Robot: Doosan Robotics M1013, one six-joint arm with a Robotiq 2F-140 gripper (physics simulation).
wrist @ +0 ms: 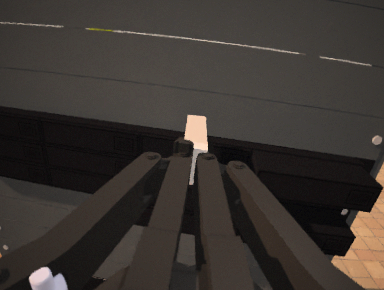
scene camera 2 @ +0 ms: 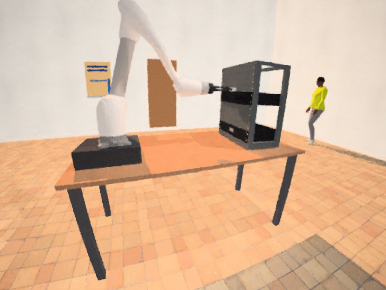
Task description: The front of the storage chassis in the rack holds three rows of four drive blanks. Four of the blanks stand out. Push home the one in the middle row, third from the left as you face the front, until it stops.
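Places are measured from the arm's base along level axes (x right, y ahead, z up), in millimetres.
Where they show: gripper, fingertip midpoint: (wrist: 195, 129) (scene camera 2: 235, 89); arm's base, origin of the base link: (scene camera 2: 113, 143).
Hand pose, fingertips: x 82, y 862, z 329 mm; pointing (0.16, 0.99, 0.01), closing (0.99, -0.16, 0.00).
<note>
Things, the pixels of their top centre, and the offset from my fingertips. "pt": a spot on its surface instead. Level surfaces: height alone.
- storage chassis, surface spot: (scene camera 2: 242, 97) pt dy -14, dx +92, dz -55 mm
- top-row blank, middle of its top: (wrist: 300, 148) dy +6, dx +116, dz -16 mm
- wooden table, its level: dz -422 mm
The storage chassis (scene camera 2: 242, 97) is a black band across the rack's front. In the wrist view its dark blanks (wrist: 80, 136) run in three rows, flush at the left. At the right, a top-row blank (wrist: 317, 186) stands well out, and another blank (wrist: 331, 238) stands out lower down. The middle-row third blank is hidden behind the fingers or too dark to make out. My gripper (scene camera 2: 233, 89) (wrist: 195, 129) is shut and empty. Its pale tips are at the chassis front, near its upper edge; contact cannot be told.
The grey rack (scene camera 2: 284, 105) stands on the right end of the wooden table (scene camera 2: 175, 150). Grey panels (wrist: 200, 70) lie above the chassis. A white knob-like part (wrist: 41, 278) shows at the wrist view's lower left. A person (scene camera 2: 318, 102) in a yellow top stands beyond the rack.
</note>
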